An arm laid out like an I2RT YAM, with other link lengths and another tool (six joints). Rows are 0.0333 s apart.
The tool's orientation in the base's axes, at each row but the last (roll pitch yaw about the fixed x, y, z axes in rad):
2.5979 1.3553 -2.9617
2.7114 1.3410 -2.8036
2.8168 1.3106 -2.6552
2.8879 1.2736 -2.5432
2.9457 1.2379 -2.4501
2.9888 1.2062 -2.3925
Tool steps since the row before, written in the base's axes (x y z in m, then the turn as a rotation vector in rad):
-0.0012 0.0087 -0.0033 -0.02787 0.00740 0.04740
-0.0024 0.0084 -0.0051 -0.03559 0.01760 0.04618
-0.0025 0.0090 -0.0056 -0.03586 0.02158 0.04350
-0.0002 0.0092 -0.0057 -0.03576 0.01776 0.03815
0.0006 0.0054 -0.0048 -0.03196 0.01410 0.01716
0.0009 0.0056 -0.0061 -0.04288 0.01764 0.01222
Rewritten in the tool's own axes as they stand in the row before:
0.0031 0.0070 0.0055 -0.04072 0.02893 -0.02415
0.0048 0.0072 0.0052 -0.03865 0.04147 -0.02226
0.0049 0.0076 0.0061 -0.03648 0.04420 -0.01896
0.0040 0.0058 0.0082 -0.03075 0.04120 -0.02016
0.0033 0.0027 0.0059 -0.01111 0.03461 -0.01391
0.0041 0.0025 0.0068 -0.00450 0.04505 -0.01580

